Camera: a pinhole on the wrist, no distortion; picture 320 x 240 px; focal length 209.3 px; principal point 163.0 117.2 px. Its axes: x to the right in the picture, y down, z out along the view. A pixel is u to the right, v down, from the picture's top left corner.
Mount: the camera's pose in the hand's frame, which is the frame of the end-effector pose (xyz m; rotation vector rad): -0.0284 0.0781 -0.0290 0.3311 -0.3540 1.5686
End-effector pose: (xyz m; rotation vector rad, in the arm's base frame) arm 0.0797 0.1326 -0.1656 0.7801 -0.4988 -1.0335
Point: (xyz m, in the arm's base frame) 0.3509 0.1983 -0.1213
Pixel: behind the camera
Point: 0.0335 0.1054 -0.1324
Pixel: 91.2 59.6
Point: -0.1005 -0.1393 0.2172
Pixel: 278.0 15.2
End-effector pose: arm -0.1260 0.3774 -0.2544 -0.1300 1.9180 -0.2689
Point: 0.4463 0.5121 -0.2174
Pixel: 295.7 220.5
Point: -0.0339 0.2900 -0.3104
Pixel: 84.0 45.8
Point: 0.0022 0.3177 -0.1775
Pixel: 72.1 203.0
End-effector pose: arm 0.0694 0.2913 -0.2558 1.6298 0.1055 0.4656
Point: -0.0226 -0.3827 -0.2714
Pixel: 266.2 219.0
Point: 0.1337 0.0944 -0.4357
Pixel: 87.8 131.7
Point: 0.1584 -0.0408 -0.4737
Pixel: 126.1 141.3
